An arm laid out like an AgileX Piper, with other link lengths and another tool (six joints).
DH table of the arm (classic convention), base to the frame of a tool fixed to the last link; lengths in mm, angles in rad. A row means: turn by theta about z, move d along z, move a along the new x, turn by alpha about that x. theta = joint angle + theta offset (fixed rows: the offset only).
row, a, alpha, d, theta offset
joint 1, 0.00, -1.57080, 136.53, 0.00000
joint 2, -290.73, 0.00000, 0.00, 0.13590
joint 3, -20.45, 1.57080, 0.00, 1.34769
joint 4, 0.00, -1.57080, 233.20, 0.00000
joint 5, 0.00, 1.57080, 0.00, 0.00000
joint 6, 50.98, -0.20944, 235.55, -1.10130
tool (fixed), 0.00, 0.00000, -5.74, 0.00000
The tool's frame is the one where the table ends.
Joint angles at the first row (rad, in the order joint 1, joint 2, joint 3, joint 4, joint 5, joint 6):
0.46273 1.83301 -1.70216 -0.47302 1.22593 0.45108
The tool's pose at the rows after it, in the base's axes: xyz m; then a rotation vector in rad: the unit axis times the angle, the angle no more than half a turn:
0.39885, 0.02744, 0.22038, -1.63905, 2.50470, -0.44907
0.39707, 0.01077, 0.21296, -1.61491, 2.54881, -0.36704
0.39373, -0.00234, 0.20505, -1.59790, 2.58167, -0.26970
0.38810, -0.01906, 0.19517, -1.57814, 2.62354, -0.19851
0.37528, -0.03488, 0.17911, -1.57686, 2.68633, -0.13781
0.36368, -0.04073, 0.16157, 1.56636, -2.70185, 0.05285
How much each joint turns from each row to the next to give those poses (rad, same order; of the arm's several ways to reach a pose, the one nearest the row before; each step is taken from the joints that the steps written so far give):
-0.06804 -0.00164 -0.00002 0.03179 0.00224 -0.03452
-0.07159 0.00001 0.00060 0.07005 0.00046 -0.05371
-0.06841 0.00000 0.00170 0.07954 0.00399 -0.06035
-0.06591 0.00000 0.02099 0.05379 -0.00001 -0.04757
-0.05042 0.00000 0.05393 0.02885 0.00001 -0.03162
-0.03358 0.00982 0.04472 0.03969 0.00000 -0.02833

